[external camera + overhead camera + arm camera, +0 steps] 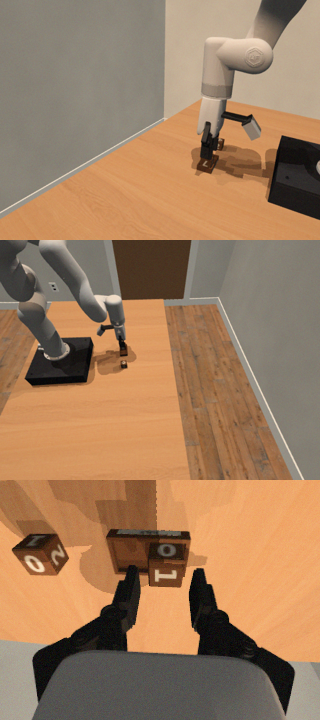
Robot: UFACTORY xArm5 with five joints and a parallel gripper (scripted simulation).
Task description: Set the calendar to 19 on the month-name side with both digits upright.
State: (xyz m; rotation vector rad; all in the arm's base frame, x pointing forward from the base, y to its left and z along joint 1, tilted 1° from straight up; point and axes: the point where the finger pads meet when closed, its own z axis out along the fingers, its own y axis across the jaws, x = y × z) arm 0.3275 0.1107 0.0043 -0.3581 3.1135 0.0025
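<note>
Right now the tray is 6 cm below my hand and 2 cm to the right of it. Also, from my hand: brown date cube: 12 cm to the right, 5 cm below, 3 cm ahead.
</note>
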